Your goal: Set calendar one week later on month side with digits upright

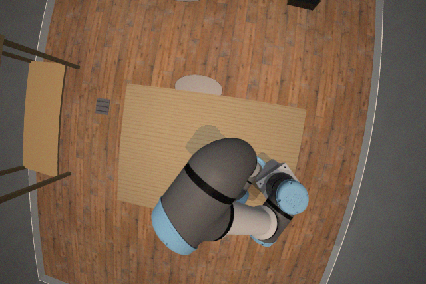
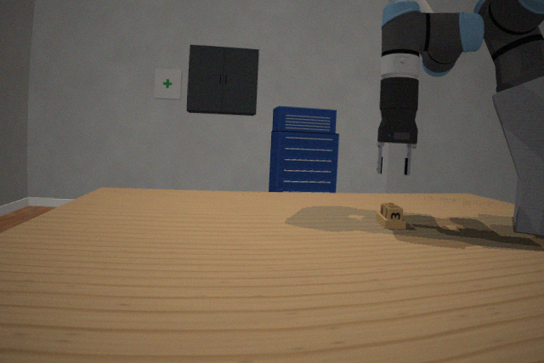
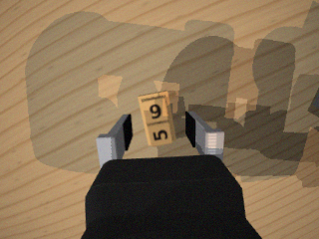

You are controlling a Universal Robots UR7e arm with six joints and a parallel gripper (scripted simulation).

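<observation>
The wooden date cube lies 100 mm below my hand. The rest, counted from my hand: wooden calendar tray 10 mm ahead, 20 mm to the left, 110 mm below.
</observation>
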